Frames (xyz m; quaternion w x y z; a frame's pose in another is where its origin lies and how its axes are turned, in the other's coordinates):
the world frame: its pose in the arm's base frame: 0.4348 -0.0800 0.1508 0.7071 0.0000 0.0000 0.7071
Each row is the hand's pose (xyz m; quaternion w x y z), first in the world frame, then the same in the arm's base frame.
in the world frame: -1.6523 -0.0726 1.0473 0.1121 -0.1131 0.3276 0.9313
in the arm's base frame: 0.5074 -1.7323 1.1981 0.5793 0.3116 -0.1517 -0.7378
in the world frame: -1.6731 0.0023 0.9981 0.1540 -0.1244 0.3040 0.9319
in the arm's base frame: 0.4325 -1.7531 1.1489 0.5500 0.3029 -0.1270 -0.7678
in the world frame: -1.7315 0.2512 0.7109 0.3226 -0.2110 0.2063 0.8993
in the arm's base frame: 0.1836 -1.8115 0.8617 0.4078 0.2951 0.0033 -0.8641
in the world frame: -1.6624 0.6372 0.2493 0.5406 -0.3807 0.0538 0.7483
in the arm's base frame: -0.2024 -1.7424 0.4001 0.1469 0.3072 0.2311 -0.9114
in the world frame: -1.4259 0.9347 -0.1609 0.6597 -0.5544 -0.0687 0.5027
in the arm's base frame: -0.4999 -1.5059 -0.0101 0.1110 -0.3434 -0.4406 0.8219
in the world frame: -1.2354 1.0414 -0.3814 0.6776 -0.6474 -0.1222 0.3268
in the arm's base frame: -0.6066 -1.3154 -0.2306 0.2481 -0.3714 -0.5442 0.7102
